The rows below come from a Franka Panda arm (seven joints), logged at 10 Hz.
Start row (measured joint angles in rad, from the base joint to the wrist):
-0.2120, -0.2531, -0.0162, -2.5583, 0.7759, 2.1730, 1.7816
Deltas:
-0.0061, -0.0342, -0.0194, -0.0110, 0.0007, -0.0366, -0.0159
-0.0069, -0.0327, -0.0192, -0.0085, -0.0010, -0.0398, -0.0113
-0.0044, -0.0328, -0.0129, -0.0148, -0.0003, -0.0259, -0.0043
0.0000, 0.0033, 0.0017, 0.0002, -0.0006, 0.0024, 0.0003
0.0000, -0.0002, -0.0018, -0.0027, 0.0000, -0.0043, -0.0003
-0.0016, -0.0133, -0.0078, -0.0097, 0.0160, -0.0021, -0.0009
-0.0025, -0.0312, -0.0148, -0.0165, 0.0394, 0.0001, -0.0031
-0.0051, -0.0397, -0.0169, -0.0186, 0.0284, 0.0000, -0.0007
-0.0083, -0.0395, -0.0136, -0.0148, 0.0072, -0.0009, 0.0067
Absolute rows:
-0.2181, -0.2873, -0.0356, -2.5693, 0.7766, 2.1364, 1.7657
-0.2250, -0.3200, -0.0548, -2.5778, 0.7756, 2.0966, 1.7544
-0.2294, -0.3528, -0.0677, -2.5926, 0.7753, 2.0707, 1.7501
-0.2294, -0.3495, -0.0660, -2.5924, 0.7747, 2.0731, 1.7504
-0.2294, -0.3497, -0.0678, -2.5951, 0.7747, 2.0688, 1.7501
-0.2310, -0.3630, -0.0756, -2.6048, 0.7907, 2.0667, 1.7492
-0.2335, -0.3942, -0.0904, -2.6213, 0.8301, 2.0668, 1.7461
-0.2386, -0.4339, -0.1073, -2.6399, 0.8585, 2.0668, 1.7454
-0.2469, -0.4734, -0.1209, -2.6547, 0.8657, 2.0659, 1.7521

